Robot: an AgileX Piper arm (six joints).
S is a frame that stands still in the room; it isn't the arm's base.
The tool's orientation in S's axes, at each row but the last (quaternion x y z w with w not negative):
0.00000 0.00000 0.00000 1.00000
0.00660 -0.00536 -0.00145 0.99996
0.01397 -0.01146 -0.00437 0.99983
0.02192 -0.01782 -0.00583 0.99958
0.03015 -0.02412 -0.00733 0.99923
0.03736 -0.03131 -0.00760 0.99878
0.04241 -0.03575 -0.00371 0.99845
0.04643 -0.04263 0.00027 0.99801
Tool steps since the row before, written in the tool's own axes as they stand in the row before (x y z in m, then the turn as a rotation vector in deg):
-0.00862 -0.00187 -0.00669 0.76 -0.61 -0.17
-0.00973 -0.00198 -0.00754 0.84 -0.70 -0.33
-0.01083 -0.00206 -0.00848 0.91 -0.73 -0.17
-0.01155 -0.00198 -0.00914 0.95 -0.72 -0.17
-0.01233 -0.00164 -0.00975 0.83 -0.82 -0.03
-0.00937 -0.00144 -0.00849 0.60 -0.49 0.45
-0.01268 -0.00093 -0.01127 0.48 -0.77 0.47
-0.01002 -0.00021 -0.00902 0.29 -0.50 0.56
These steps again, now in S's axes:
-0.00862 -0.00187 -0.00669 0.76 -0.61 -0.17
-0.00965 -0.00185 -0.00767 0.84 -0.70 -0.33
-0.01065 -0.00172 -0.00878 0.91 -0.73 -0.17
-0.01124 -0.00144 -0.00962 0.95 -0.72 -0.17
-0.01186 -0.00085 -0.01041 0.82 -0.83 -0.04
-0.00883 -0.00064 -0.00914 0.56 -0.53 0.45
-0.01184 0.00016 -0.01218 0.44 -0.81 0.44
-0.00922 0.00066 -0.00982 0.24 -0.55 0.53

